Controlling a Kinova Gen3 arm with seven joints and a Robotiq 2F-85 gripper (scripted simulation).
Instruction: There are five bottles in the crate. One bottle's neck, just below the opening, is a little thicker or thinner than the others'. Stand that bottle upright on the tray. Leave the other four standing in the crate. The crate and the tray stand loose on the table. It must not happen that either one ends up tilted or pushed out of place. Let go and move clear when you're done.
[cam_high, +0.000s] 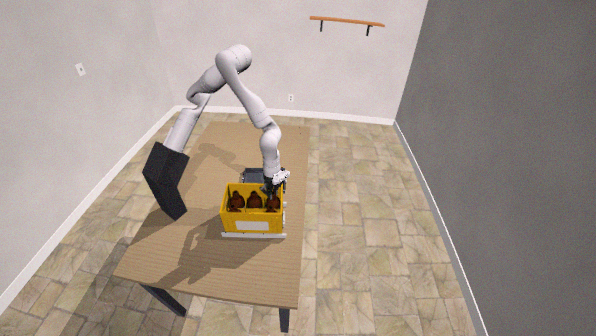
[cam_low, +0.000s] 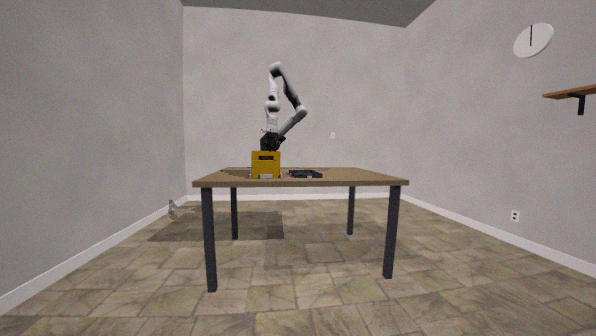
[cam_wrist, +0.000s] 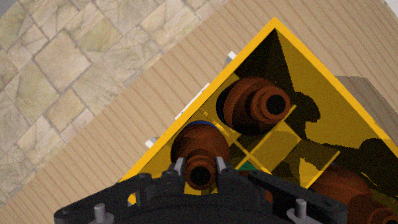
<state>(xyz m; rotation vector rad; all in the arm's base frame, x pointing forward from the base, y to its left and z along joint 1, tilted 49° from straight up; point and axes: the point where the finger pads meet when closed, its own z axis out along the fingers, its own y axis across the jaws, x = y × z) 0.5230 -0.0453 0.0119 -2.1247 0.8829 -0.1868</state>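
My gripper is now 80 mm past the yellow crate, 60 mm to the left of it and 70 mm above it. The rest, counted from my hand: dark grey tray 110 mm behind, 230 mm to the left, 150 mm below.
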